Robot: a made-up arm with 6 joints.
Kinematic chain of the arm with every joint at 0, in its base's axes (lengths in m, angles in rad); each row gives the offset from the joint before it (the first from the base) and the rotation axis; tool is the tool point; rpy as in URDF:
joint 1: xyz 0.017 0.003 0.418 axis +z
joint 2: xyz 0.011 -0.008 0 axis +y
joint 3: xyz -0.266 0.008 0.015 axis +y
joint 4: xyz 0.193 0.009 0.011 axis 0.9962 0 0.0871
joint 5: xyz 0 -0.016 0.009 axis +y
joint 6: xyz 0.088 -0.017 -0.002 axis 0.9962 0 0.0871
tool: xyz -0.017 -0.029 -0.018 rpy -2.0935 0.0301 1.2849
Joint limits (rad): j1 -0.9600..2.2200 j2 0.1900..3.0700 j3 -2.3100..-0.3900 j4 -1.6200..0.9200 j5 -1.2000..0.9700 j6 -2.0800..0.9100
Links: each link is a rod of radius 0.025 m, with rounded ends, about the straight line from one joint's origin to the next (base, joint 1, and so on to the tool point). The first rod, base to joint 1, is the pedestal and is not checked.
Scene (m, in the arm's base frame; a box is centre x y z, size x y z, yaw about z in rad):
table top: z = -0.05
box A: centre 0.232 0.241 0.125 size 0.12 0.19 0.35 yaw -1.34
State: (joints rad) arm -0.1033 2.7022 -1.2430 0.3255 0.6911 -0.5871
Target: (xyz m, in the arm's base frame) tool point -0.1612 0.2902 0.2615
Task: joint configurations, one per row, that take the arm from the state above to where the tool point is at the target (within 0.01 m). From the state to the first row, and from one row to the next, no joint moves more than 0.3 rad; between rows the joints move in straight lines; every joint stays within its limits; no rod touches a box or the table.
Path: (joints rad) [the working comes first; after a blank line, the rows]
Joints at the target: 2.1362 2.7572 -1.7377 0.8295 0.7409 -0.5500
Straight joint move there: touches box A.

1: 0.1825 2.5545 -1.4138 0.3141 0.5743 -0.3849
2: 0.4684 2.4068 -1.5846 0.3027 0.4576 -0.1828
3: 0.7542 2.2591 -1.7554 0.2913 0.3408 0.0194
4: 1.0401 2.1114 -1.9262 0.2799 0.2241 0.2216
5: 1.3259 1.9637 -2.0971 0.2685 0.1073 0.4237
6: 1.5285 2.1621 -2.0072 0.4088 0.2657 0.1803
7: 1.7311 2.3605 -1.9174 0.5490 0.4241 -0.0632
8: 1.9337 2.5588 -1.8275 0.6893 0.5825 -0.3066
9: 2.1362 2.7572 -1.7377 0.8295 0.7409 -0.5500

